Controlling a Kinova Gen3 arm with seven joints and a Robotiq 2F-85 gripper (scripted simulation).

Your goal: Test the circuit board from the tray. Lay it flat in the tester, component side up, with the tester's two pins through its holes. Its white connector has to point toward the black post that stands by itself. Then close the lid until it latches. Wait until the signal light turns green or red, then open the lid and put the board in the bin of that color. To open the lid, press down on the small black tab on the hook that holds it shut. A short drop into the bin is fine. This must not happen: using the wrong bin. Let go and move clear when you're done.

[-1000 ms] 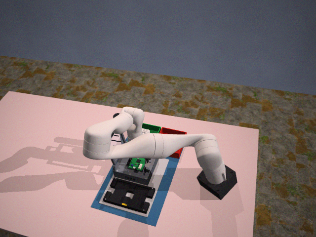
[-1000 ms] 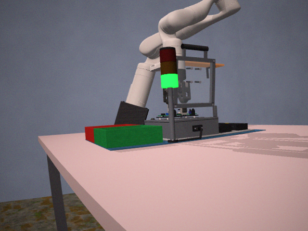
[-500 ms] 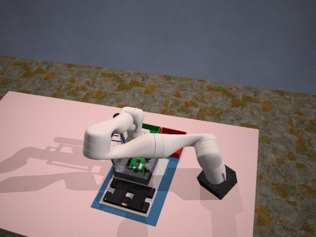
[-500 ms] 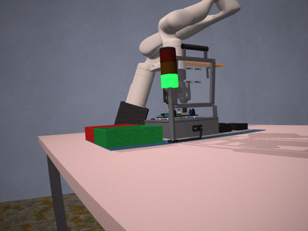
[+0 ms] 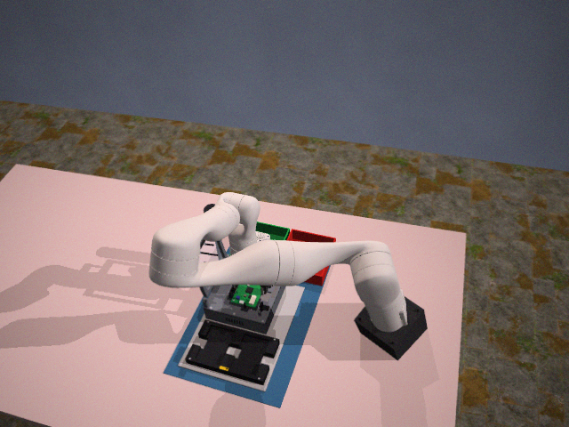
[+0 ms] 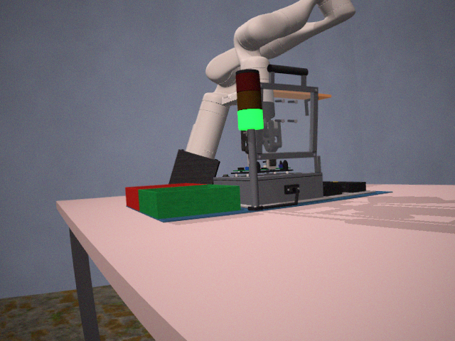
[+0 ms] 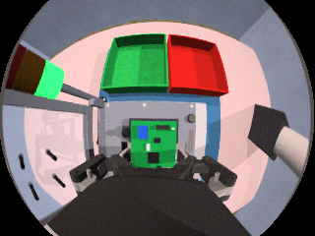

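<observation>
The green circuit board lies 10 mm below my hand. The rest, counted from my hand: tester lid (110 mm ahead, 20 mm to the right, 100 mm above); green bin (210 mm to the right, 70 mm below); red bin (140 mm behind, 170 mm to the right, 70 mm below).
</observation>
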